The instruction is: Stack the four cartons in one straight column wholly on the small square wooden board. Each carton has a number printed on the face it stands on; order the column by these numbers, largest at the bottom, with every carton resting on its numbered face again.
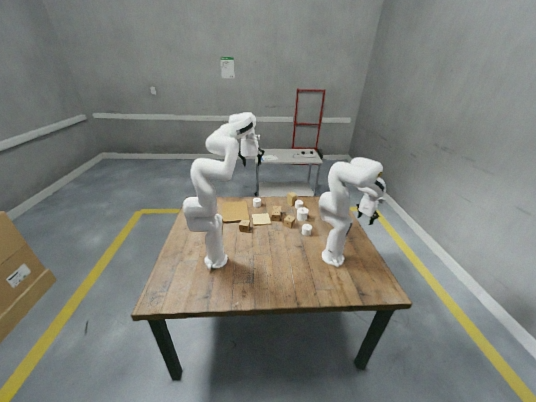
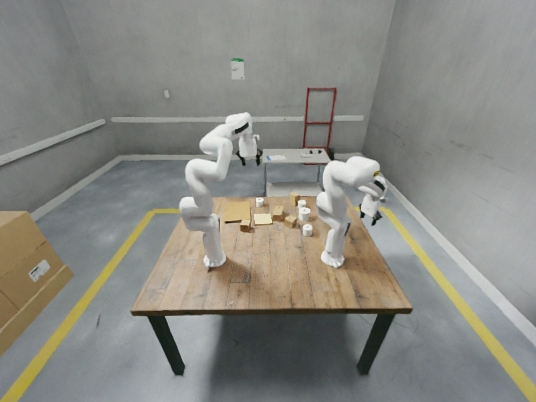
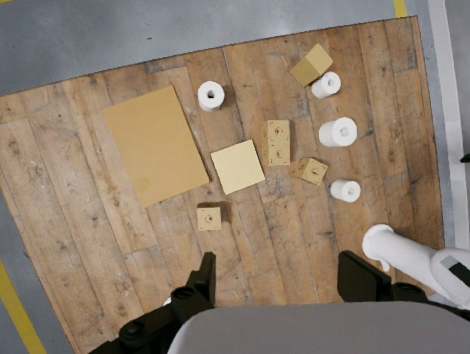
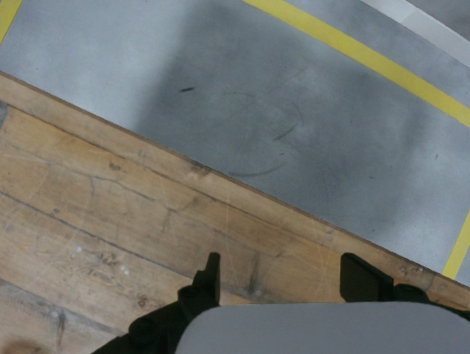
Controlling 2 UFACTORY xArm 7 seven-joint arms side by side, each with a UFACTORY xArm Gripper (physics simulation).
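Frame: origin at the left arm's base, x right, y ahead, z up, level; millimetres.
Seen in the pictures: left gripper, between the fingertips: (image 1: 252, 165) (image 2: 251, 165) (image 3: 277, 272); right gripper, between the fingertips: (image 1: 364, 221) (image 2: 367, 221) (image 3: 469, 170) (image 4: 280, 273); left arm's base, origin of its link: (image 1: 216, 260) (image 2: 215, 259); right arm's base, origin of its link: (image 1: 332, 257) (image 2: 332, 258) (image 3: 378, 241).
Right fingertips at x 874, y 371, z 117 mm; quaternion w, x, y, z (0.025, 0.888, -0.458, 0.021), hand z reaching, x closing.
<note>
Offsets run from my right fingertips to a thing's top centre.
The small square pale board {dx -682, dy +50, dz -105 mm} (image 1: 261, 219) (image 2: 262, 219) (image 3: 237, 167) lies bare. A small carton {dx -774, dy -73, dz -59 mm} (image 1: 244, 226) (image 2: 245, 225) (image 3: 209, 218) stands in front of it to the left. A larger carton {dx -580, dy +80, dz -59 mm} (image 1: 276, 213) (image 2: 278, 213) (image 3: 277, 142) stands just right of the board. A small turned carton {dx -479, dy +26, dz -59 mm} (image 1: 289, 221) (image 2: 291, 221) (image 3: 311, 170) is farther right. A plain-topped carton {dx -477, dy +308, dz -27 mm} (image 1: 292, 199) (image 2: 295, 198) (image 3: 312, 65) stands at the back right. Numbered undersides are hidden. My left gripper (image 1: 252, 160) (image 2: 251, 161) (image 3: 277, 272) is open, high above the table. My right gripper (image 1: 367, 219) (image 2: 369, 220) (image 4: 280, 273) is open near the right table edge.
A large flat brown sheet {dx -893, dy +118, dz -97 mm} (image 1: 235, 211) (image 2: 237, 212) (image 3: 156, 146) lies left of the board. White rolls stand behind the board (image 3: 211, 96) and on the right (image 3: 326, 85) (image 3: 338, 132) (image 3: 345, 191), one close beside the back carton. My right arm's base stands right of these.
</note>
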